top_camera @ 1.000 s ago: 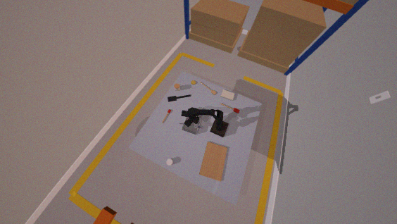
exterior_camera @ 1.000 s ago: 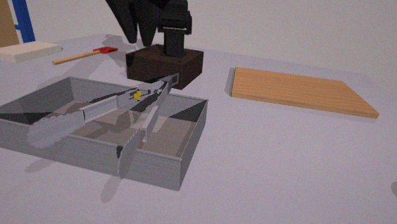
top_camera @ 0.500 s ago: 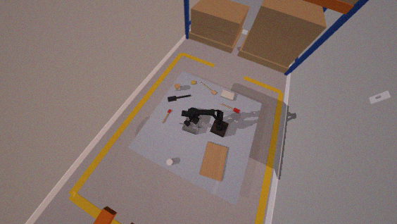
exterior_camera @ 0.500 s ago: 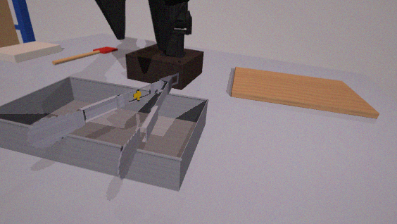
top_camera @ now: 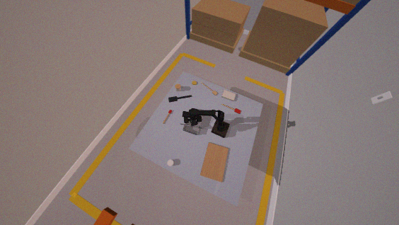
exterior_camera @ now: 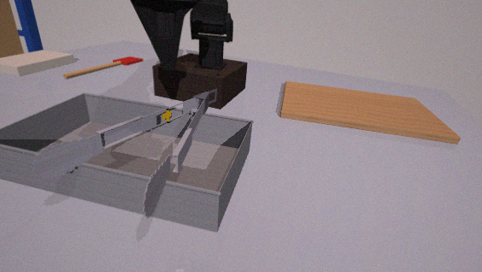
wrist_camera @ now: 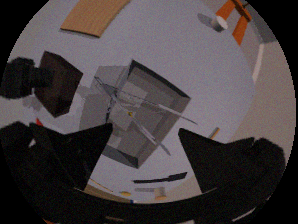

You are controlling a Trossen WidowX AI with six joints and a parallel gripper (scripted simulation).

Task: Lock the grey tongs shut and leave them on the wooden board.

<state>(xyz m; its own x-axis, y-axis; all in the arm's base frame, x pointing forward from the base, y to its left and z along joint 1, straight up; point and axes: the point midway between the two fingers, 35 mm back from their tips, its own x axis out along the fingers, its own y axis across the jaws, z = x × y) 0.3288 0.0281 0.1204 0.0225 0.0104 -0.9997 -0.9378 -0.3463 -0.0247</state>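
The yellow lock piece lies 8 cm below my gripper tip, 3 cm behind it and 2 cm to the right of it. The rest, counted from my gripper tip: black spatula 34 cm to the right, 29 cm ahead, 15 cm below; grey roasting tin 13 cm below, 6 cm to the right; white disc 46 cm to the left, 14 cm below, 12 cm ahead.
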